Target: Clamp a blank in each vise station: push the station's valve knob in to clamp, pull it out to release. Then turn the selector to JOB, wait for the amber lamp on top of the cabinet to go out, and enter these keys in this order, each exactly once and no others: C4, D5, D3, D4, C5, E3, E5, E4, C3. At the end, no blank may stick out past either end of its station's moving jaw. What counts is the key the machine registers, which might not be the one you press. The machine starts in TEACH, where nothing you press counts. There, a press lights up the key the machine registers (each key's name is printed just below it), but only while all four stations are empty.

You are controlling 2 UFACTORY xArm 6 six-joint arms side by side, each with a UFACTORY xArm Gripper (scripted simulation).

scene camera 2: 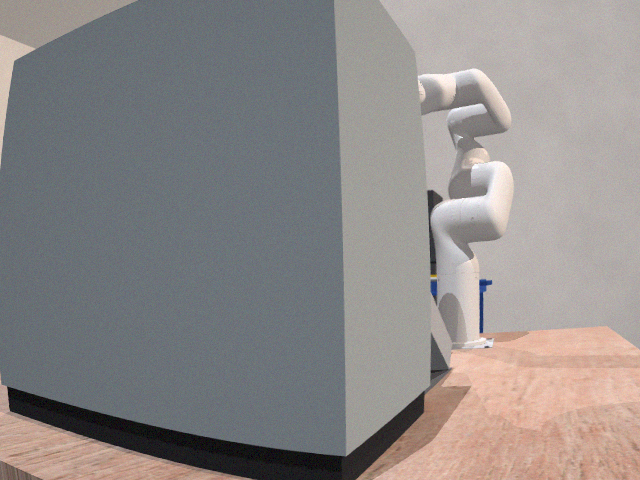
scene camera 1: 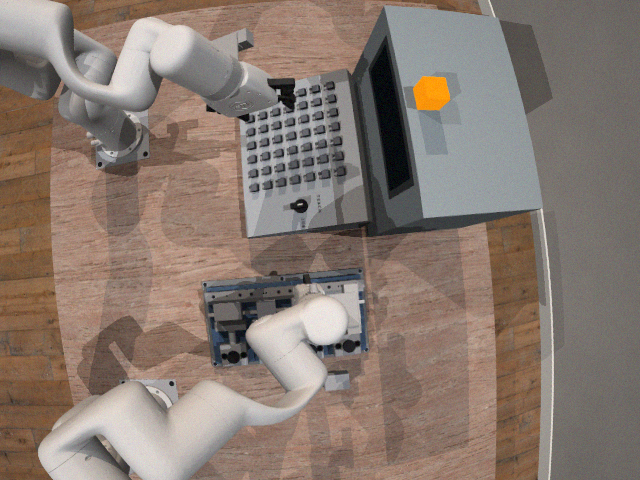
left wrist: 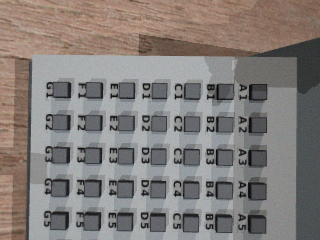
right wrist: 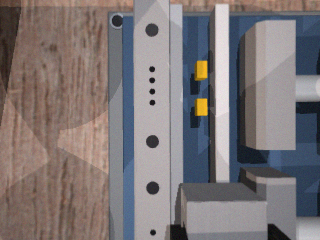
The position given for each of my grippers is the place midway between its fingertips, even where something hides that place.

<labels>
My left gripper shows in scene camera 1 [269, 108]; in scene camera 2 it is hidden by a grey cabinet, in the left wrist view it is out of frame, in the right wrist view it is out of frame.
</labels>
